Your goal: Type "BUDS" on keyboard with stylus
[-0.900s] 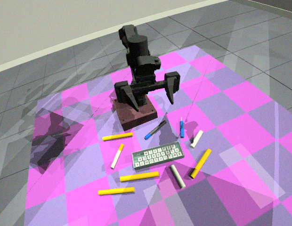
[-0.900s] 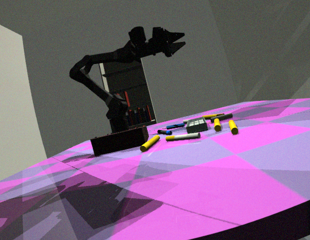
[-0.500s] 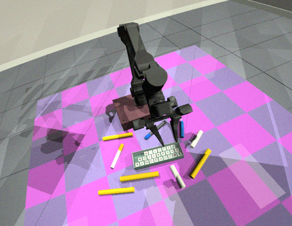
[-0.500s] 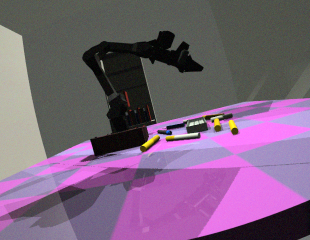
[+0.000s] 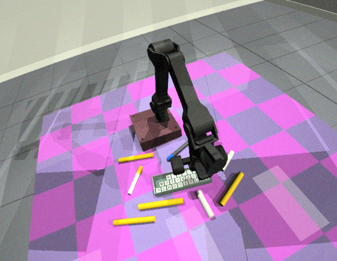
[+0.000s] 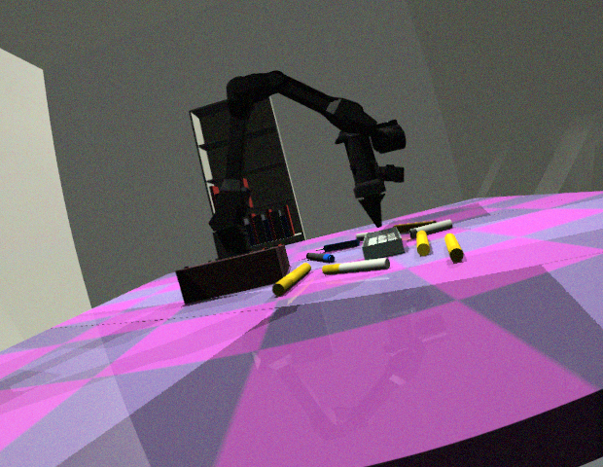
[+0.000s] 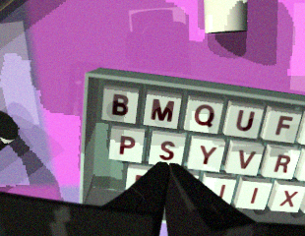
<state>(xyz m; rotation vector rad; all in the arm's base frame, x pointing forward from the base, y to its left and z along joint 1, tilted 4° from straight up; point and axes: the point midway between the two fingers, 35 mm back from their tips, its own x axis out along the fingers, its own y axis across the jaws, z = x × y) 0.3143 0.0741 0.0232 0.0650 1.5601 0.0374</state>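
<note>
Right now my gripper tip is 130 mm past the blue stick, 90 mm to the right of it and 30 mm above it. From my gripper tip the other things lie so: blue-tipped stick 130 mm behind, 60 mm to the right, 30 mm below.
</note>
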